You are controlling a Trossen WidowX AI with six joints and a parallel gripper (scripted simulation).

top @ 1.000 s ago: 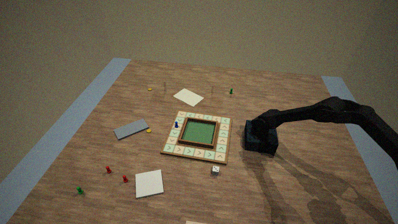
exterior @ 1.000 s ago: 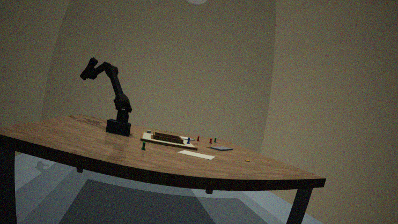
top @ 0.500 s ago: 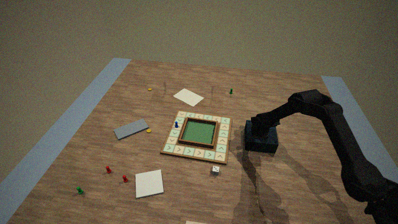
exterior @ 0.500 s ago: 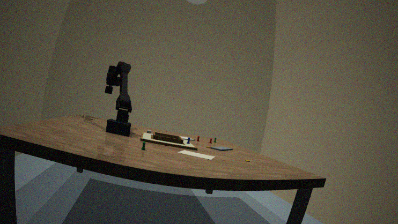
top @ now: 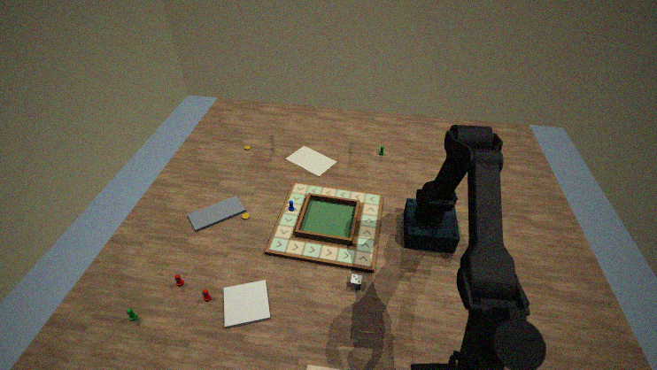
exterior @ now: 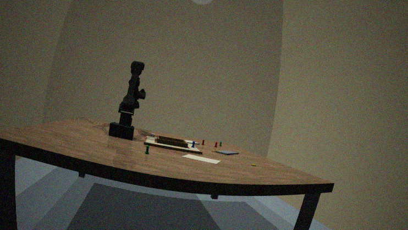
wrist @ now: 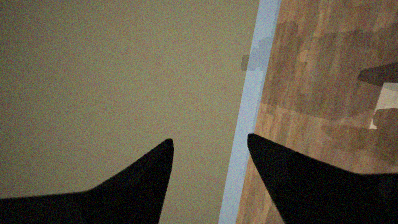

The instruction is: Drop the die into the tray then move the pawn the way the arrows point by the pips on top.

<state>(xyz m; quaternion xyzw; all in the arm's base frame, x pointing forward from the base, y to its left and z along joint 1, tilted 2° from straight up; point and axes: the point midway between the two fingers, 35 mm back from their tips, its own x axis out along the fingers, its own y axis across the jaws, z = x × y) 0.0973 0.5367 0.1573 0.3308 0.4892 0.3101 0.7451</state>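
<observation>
Right now my gripper tip is 40 cm to the left of the white die, 17 cm above it and 9 cm short of it. The rest, counted from my gripper tip: grey card: 64 cm to the right, 48 cm ahead, 18 cm below; green dice tray: 61 cm to the right, 18 cm below, 16 cm ahead; blue pawn: 65 cm to the right, 26 cm ahead, 16 cm below.
</observation>
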